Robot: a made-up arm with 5 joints. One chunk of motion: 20 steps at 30 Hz.
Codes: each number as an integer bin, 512 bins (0 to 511) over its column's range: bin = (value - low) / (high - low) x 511, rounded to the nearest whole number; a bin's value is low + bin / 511 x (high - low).
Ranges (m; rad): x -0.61..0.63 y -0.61..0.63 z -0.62..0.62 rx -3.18..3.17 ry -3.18..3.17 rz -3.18..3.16
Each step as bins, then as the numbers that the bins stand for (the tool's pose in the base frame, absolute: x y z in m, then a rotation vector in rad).
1 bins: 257 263 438 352 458 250
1 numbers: 0.0136 0.0282 0.4429 1.1942 2.5114 -0.0782
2 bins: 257 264 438 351 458 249
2 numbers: 0.0136 0.0306 0.4429 1.1817 2.5114 -0.0906
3 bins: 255 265 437 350 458 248
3 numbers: 0.0088 0.0331 0.4404 1.1693 2.5114 -0.1031
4 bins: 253 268 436 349 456 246
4 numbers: 0.0039 0.0403 0.4380 1.1569 2.4865 -0.1279
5 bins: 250 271 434 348 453 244
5 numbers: -0.0033 0.0476 0.4332 1.1445 2.4493 -0.1527
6 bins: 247 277 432 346 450 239
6 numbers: -0.0106 0.0622 0.4283 1.1196 2.4120 -0.2147
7 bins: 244 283 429 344 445 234
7 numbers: -0.0179 0.0767 0.4210 1.0948 2.3498 -0.2768
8 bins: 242 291 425 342 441 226
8 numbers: -0.0228 0.0961 0.4113 1.0699 2.3001 -0.3760
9 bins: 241 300 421 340 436 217
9 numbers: -0.0252 0.1180 0.4016 1.0450 2.2380 -0.4877
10 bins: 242 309 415 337 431 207
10 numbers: -0.0228 0.1398 0.3870 1.0078 2.1759 -0.6117
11 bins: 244 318 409 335 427 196
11 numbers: -0.0179 0.1617 0.3725 0.9829 2.1262 -0.7482
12 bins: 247 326 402 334 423 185
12 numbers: -0.0106 0.1811 0.3555 0.9705 2.0765 -0.8847
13 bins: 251 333 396 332 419 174
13 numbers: -0.0009 0.1981 0.3409 0.9456 2.0268 -1.0212
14 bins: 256 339 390 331 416 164
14 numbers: 0.0112 0.2126 0.3264 0.9332 1.9895 -1.1452
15 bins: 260 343 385 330 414 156
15 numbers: 0.0209 0.2223 0.3142 0.9208 1.9646 -1.2445
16 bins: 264 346 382 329 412 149
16 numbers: 0.0306 0.2296 0.3070 0.9084 1.9398 -1.3314
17 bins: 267 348 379 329 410 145
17 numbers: 0.0379 0.2345 0.2997 0.9084 1.9149 -1.3810
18 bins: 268 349 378 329 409 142
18 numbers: 0.0403 0.2369 0.2973 0.9084 1.9025 -1.4182
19 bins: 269 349 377 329 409 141
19 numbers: 0.0428 0.2369 0.2948 0.9084 1.9025 -1.4306
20 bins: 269 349 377 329 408 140
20 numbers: 0.0428 0.2369 0.2948 0.9084 1.8901 -1.4430
